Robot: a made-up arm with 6 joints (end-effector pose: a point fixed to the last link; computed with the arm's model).
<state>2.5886 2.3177 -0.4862 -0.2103 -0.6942 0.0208</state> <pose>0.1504 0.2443 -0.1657 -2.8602 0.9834 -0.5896</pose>
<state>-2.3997 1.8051 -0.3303 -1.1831 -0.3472 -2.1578</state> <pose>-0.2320 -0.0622 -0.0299 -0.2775 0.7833 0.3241</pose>
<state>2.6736 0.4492 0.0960 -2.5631 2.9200 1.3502</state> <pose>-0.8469 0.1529 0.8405 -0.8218 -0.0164 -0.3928</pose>
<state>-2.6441 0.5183 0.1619 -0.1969 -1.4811 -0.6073</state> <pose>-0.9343 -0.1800 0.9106 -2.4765 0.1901 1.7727</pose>
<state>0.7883 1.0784 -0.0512 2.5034 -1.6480 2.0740</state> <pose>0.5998 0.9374 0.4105 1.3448 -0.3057 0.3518</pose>
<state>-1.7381 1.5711 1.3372 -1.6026 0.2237 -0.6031</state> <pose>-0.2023 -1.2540 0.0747 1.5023 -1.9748 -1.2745</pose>
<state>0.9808 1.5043 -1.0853 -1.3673 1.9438 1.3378</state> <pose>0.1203 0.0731 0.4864 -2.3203 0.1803 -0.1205</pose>
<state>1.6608 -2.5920 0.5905 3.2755 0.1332 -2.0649</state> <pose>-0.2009 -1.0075 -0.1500 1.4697 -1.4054 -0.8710</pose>
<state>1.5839 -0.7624 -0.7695 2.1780 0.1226 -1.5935</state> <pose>-0.1680 0.0450 1.2909 -0.4989 -0.4325 1.6537</pose>
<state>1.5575 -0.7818 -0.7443 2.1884 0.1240 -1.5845</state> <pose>-0.1695 0.0276 1.3044 -0.4856 -0.4748 1.6129</pose>
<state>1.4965 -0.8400 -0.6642 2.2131 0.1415 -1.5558</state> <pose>-0.1787 -0.0331 1.3437 -0.4467 -0.6032 1.5124</pose>
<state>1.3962 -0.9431 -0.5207 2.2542 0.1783 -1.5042</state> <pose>-0.2155 -0.1555 1.3942 -0.3996 -0.8244 1.3195</pose>
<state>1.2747 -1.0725 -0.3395 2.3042 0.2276 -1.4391</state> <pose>-0.3029 -0.3201 1.4144 -0.3766 -1.0830 1.0403</pose>
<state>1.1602 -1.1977 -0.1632 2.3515 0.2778 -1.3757</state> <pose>-0.4301 -0.4709 1.3816 -0.3859 -1.3063 0.7351</pose>
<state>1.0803 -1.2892 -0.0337 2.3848 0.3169 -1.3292</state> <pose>-0.5438 -0.5655 1.3234 -0.4059 -1.4503 0.4966</pose>
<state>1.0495 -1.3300 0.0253 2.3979 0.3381 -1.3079</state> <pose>-0.5963 -0.6049 1.2881 -0.4152 -1.5110 0.3920</pose>
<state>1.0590 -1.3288 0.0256 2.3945 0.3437 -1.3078</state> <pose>-0.5899 -0.6108 1.2892 -0.4097 -1.5139 0.4071</pose>
